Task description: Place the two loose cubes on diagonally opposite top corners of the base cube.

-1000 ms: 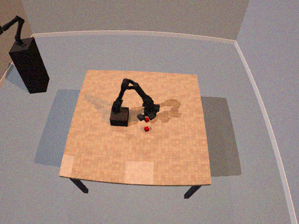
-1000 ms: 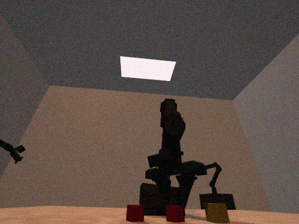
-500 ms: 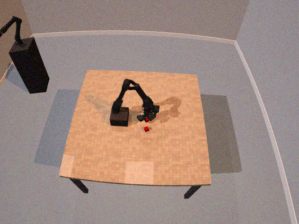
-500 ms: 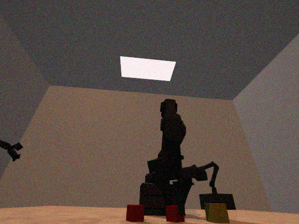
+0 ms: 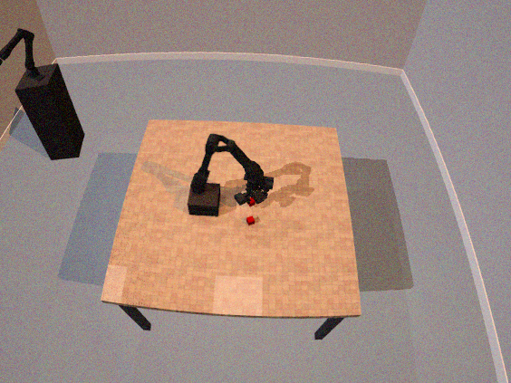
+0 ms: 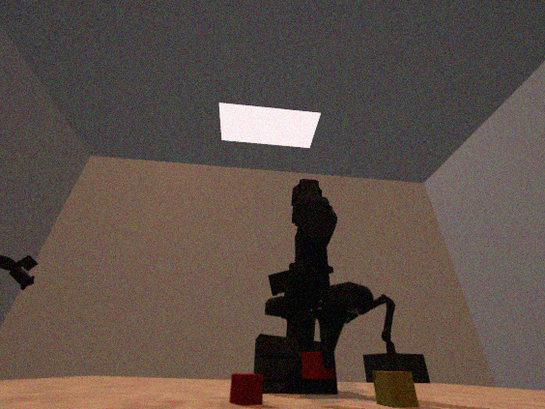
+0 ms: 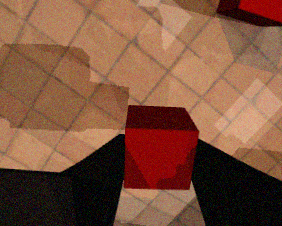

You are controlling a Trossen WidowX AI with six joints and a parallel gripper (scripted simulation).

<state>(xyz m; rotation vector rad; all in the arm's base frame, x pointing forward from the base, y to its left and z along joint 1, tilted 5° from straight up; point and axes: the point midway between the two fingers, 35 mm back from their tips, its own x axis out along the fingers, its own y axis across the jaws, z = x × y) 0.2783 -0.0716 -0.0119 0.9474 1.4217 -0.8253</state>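
Now: gripper tip 110 mm to the right of the yellow base cube, 30 mm above it and 20 mm short of it. Round my gripper tip: red cube (right at my gripper tip).
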